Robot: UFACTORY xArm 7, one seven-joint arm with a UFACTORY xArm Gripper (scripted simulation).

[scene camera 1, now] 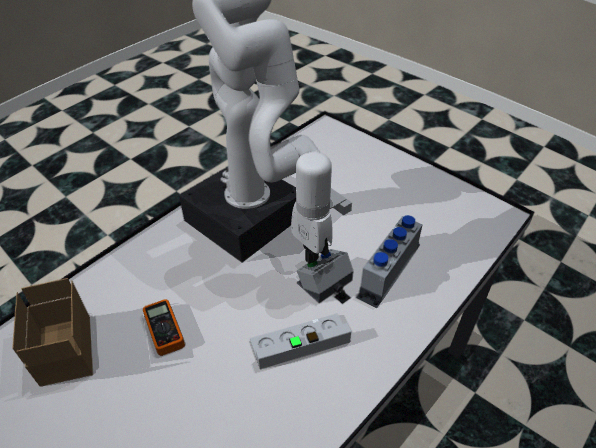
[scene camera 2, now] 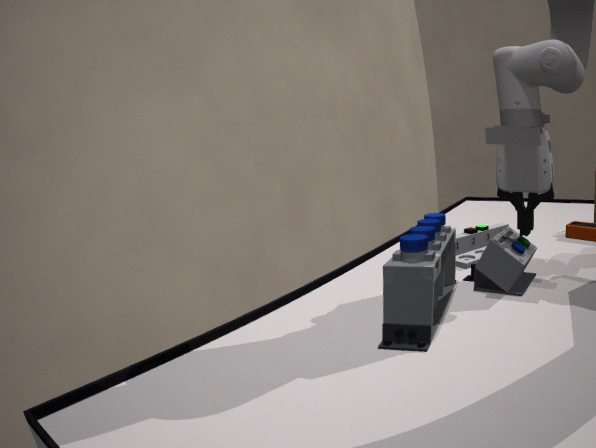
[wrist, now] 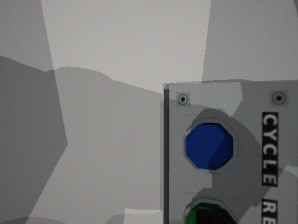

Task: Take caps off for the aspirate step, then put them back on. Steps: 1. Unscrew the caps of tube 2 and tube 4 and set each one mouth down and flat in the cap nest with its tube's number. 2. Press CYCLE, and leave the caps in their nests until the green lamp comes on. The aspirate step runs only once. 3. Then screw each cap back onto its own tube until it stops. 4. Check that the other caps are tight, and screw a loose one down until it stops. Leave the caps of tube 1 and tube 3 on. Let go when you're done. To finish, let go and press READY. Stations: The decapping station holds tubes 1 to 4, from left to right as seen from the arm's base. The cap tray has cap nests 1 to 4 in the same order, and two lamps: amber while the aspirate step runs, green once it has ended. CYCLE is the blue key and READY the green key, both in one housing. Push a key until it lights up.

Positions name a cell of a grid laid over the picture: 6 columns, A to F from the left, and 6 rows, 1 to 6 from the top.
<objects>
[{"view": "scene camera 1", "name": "cardboard box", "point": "A5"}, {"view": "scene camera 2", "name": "my gripper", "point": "F4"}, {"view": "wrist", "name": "key housing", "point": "F4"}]
</objects>
